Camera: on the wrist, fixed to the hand. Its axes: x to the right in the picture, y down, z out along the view.
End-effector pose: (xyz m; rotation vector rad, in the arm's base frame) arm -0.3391 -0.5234 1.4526 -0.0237 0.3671 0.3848
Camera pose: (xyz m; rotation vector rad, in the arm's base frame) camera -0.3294 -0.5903 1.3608 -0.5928 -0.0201 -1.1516
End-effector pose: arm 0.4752 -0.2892 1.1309 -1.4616 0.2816 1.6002
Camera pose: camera 0.5877 -0.3046 1.1204 -1.1004 -1.1163 0.3998
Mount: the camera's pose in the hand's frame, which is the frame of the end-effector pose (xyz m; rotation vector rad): 0.0166 -0.0699 -0.0885 -0.3642 -0.2140 -1.6219
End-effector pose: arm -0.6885 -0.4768 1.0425 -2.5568 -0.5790 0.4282
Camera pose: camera -0.6617 -0.4473 1.1493 -1.4666 -2.5439 -0.0403
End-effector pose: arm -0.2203 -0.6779 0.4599 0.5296 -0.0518 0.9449
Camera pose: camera -0.1720 -0.6579 0.3586 0.1853 0.0222 -0.7018
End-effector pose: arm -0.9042 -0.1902 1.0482 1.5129 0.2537 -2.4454
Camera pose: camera -0.8572 -0.1010 0.9950 -0.4616 -1.3888 1.7207
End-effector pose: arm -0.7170 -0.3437 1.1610 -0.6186 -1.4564 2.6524
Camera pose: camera -0.7096 -0.2304 1.1710 0.6660 -1.4166 1.1749
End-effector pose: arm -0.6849 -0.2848 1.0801 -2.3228 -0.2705 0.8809
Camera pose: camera -0.6123 -0.2670 1.1662 -1.4214 -2.0897 0.1690
